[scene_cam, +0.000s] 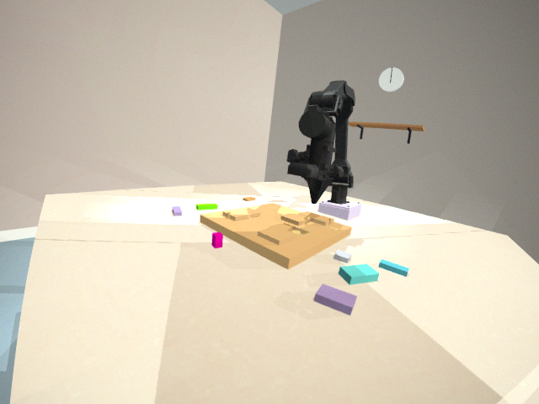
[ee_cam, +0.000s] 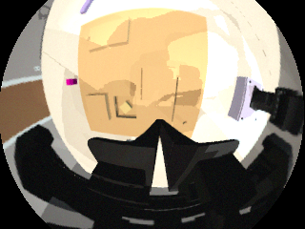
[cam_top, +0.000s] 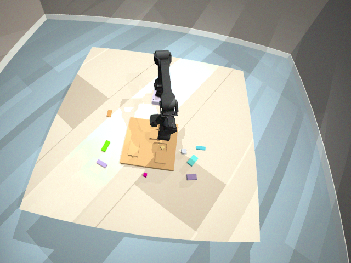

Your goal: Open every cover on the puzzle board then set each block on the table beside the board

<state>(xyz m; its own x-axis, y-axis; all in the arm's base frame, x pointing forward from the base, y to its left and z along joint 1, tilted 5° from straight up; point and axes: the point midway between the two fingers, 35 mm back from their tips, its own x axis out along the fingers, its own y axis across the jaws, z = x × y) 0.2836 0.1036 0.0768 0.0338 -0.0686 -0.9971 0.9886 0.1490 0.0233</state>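
The tan puzzle board lies 5 cm ahead of my gripper tip, 7 cm to the right of it and 6 cm below it. Round my gripper tip: cyan block: 9 cm ahead, 20 cm to the left, 7 cm below; then grey cube: 5 cm ahead, 14 cm to the left, 8 cm below; then magenta block: 25 cm ahead, 3 cm to the right, 7 cm below.
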